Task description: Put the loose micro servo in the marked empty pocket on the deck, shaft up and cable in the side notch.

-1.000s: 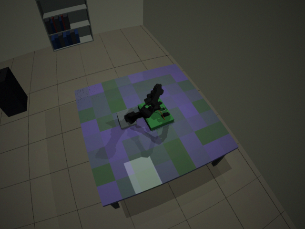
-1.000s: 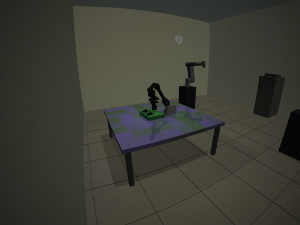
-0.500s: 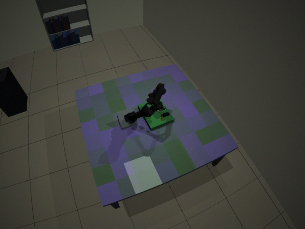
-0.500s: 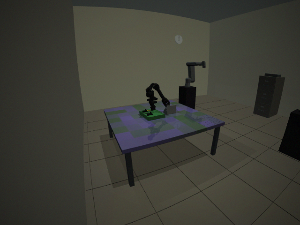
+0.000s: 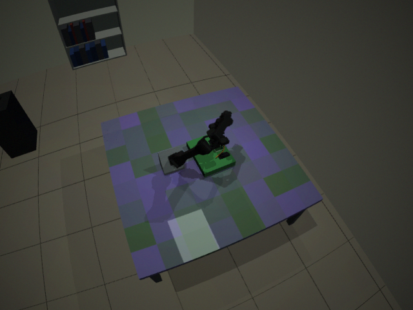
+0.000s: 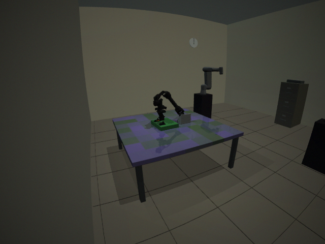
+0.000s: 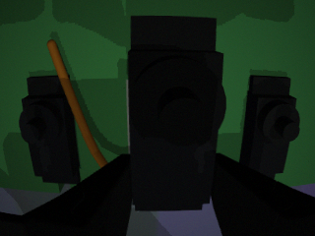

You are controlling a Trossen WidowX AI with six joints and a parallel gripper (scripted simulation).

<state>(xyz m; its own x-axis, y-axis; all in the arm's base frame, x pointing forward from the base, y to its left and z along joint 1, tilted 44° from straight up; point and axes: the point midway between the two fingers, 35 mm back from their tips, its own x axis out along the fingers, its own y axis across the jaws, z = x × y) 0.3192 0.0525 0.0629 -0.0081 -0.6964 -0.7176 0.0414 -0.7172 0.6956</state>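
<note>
Now: the green deck 9 cm behind my gripper tip and 10 cm below it.
</note>
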